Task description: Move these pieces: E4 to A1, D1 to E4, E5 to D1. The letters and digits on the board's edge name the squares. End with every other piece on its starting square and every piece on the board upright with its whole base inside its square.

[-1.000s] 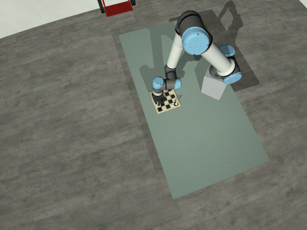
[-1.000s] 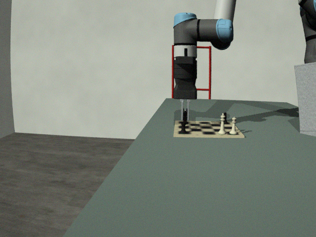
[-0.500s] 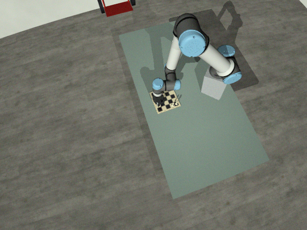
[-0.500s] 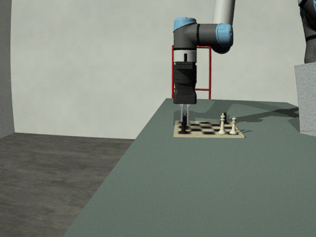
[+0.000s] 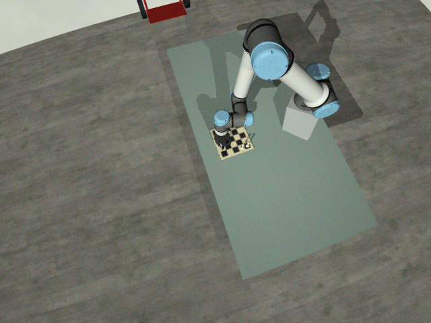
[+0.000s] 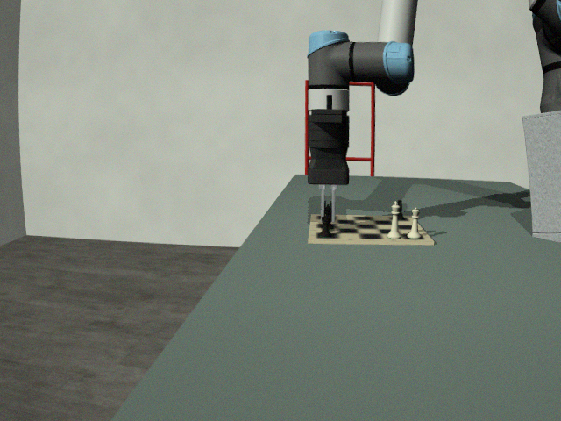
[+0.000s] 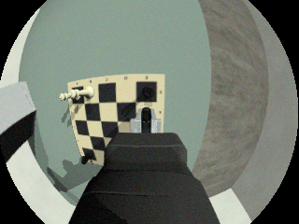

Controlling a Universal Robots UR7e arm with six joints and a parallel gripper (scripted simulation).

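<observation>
Right now the dark piece is 4 cm to the left of my hand and 2 cm below it. Round my hand: white king (12 cm behind, 3 cm to the left); then white queen (16 cm behind, 2 cm to the left, 1 cm below); then chessboard (7 cm behind, 5 cm to the right, 4 cm below).
</observation>
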